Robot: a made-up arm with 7 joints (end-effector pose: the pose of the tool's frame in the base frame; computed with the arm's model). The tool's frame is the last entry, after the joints.
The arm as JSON. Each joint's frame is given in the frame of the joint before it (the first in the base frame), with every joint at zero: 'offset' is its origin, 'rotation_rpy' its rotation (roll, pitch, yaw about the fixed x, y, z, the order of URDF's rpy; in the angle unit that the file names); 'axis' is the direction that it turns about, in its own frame. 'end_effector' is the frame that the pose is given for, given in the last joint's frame.
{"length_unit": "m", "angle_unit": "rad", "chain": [
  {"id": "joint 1", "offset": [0.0, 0.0, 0.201], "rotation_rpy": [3.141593, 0.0, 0.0], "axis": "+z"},
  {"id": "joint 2", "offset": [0.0, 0.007, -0.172], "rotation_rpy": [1.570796, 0.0, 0.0], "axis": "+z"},
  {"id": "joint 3", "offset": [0.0, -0.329, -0.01], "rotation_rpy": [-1.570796, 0.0, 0.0], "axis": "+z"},
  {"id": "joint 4", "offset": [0.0, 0.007, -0.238], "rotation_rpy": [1.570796, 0.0, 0.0], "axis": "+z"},
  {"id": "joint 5", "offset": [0.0, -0.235, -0.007], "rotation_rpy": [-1.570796, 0.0, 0.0], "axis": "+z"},
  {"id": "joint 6", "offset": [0.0, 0.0, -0.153], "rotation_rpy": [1.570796, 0.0, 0.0], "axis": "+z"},
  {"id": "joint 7", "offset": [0.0, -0.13, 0.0], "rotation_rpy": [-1.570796, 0.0, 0.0], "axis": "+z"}
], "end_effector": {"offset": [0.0, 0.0, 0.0], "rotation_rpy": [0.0, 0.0, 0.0]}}
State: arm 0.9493 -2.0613 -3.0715 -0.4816 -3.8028 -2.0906 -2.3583
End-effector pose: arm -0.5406 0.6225 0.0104 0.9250 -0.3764 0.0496 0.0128
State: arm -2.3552 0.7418 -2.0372 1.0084 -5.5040 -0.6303 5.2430
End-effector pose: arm -0.5293 0.0891 1.1608 0.1055 -0.7839 0.6082 -0.0670
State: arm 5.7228 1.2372 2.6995 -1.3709 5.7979 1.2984 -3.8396
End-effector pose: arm 0.6527 0.5404 0.2685 0.3758 -0.5221 -0.4917 0.5869
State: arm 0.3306 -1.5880 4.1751 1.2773 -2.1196 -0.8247 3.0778
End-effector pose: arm -0.4774 0.6247 0.2030 0.6380 0.5791 -0.4905 0.1304
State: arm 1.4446 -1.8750 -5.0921 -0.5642 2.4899 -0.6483 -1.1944
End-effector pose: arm 0.0689 0.9716 0.0242 0.3375 0.3692 0.6189 -0.6056
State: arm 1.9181 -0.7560 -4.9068 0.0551 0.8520 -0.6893 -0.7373
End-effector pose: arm 0.2547 0.6469 1.1713 0.2546 -0.2098 -0.9385 0.1013
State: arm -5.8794 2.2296 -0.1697 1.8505 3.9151 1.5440 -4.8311
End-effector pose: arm 0.2327 0.0382 -0.2656 0.7187 -0.0015 -0.5015 0.4816
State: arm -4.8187 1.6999 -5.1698 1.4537 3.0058 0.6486 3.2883
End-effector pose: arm -0.3839 -0.7163 0.0947 0.3509 0.1483 0.5587 0.7367
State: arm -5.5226 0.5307 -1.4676 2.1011 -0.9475 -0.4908 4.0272
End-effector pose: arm 0.4882 0.1232 0.6137 0.8423 0.2326 -0.4859 0.0202
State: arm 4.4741 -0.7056 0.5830 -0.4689 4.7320 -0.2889 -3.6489
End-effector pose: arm 0.1303 -0.8256 1.0085 0.5824 -0.8049 -0.0852 0.0757
